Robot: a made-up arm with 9 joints. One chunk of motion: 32 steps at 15 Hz.
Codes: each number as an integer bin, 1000 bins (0 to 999) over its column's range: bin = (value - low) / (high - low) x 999, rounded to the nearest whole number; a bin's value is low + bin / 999 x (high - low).
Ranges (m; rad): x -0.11..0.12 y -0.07..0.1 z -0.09..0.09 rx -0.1..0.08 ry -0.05..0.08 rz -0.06..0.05
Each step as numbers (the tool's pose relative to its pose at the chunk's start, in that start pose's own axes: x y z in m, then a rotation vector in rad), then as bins.
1 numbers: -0.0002 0.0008 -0.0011 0.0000 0.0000 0.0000
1 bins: 477 416 493 555 384 545
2 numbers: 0.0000 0.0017 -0.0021 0.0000 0.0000 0.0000
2 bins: 478 421 488 555 384 545
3 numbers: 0.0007 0.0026 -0.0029 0.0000 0.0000 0.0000
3 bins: 481 427 483 555 384 545
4 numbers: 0.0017 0.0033 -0.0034 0.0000 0.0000 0.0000
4 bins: 485 431 481 555 384 545
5 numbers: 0.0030 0.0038 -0.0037 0.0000 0.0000 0.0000
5 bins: 491 434 479 555 384 545
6 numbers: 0.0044 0.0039 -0.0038 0.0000 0.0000 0.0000
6 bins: 497 434 478 555 384 545
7 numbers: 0.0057 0.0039 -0.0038 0.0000 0.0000 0.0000
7 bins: 503 434 478 555 384 545
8 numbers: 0.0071 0.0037 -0.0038 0.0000 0.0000 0.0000
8 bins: 509 433 478 555 384 545
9 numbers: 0.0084 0.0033 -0.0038 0.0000 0.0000 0.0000
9 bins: 514 431 478 555 384 545
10 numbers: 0.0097 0.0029 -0.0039 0.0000 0.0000 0.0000
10 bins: 520 428 478 555 384 545
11 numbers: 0.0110 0.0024 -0.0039 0.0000 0.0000 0.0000
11 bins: 526 425 478 555 384 545
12 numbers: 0.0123 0.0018 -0.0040 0.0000 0.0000 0.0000
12 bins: 531 422 477 555 384 545
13 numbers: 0.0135 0.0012 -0.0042 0.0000 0.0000 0.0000
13 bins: 536 418 476 555 384 545
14 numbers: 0.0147 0.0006 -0.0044 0.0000 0.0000 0.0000
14 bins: 542 415 475 555 384 545
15 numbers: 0.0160 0.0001 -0.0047 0.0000 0.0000 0.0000
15 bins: 547 412 473 555 384 545
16 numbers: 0.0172 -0.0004 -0.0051 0.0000 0.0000 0.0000
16 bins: 552 409 471 555 384 545
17 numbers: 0.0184 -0.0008 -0.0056 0.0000 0.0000 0.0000
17 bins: 558 407 468 555 384 545
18 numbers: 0.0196 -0.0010 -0.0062 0.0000 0.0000 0.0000
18 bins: 563 405 465 555 384 545
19 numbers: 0.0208 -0.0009 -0.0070 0.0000 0.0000 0.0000
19 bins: 568 406 461 555 384 545
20 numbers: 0.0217 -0.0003 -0.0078 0.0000 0.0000 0.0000
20 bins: 572 410 456 555 384 545
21 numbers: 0.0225 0.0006 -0.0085 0.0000 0.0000 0.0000
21 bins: 576 415 452 555 384 545
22 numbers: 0.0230 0.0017 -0.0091 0.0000 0.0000 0.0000
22 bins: 578 421 449 555 384 545
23 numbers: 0.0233 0.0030 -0.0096 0.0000 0.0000 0.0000
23 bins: 579 429 446 555 384 545
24 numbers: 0.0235 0.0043 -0.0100 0.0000 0.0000 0.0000
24 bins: 580 437 444 555 384 545
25 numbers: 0.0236 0.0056 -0.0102 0.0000 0.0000 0.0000
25 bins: 580 444 443 555 384 545
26 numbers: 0.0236 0.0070 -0.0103 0.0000 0.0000 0.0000
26 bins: 580 452 442 555 384 545
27 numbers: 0.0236 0.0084 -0.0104 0.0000 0.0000 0.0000
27 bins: 580 461 442 555 384 545
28 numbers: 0.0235 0.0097 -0.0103 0.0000 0.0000 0.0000
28 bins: 580 468 442 555 384 545
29 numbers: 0.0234 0.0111 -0.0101 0.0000 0.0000 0.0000
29 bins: 579 477 443 555 384 545
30 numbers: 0.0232 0.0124 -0.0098 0.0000 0.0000 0.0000
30 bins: 579 484 445 555 384 545
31 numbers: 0.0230 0.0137 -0.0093 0.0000 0.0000 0.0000
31 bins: 578 492 448 555 384 545
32 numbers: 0.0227 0.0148 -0.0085 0.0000 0.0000 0.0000
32 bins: 576 498 452 555 384 545
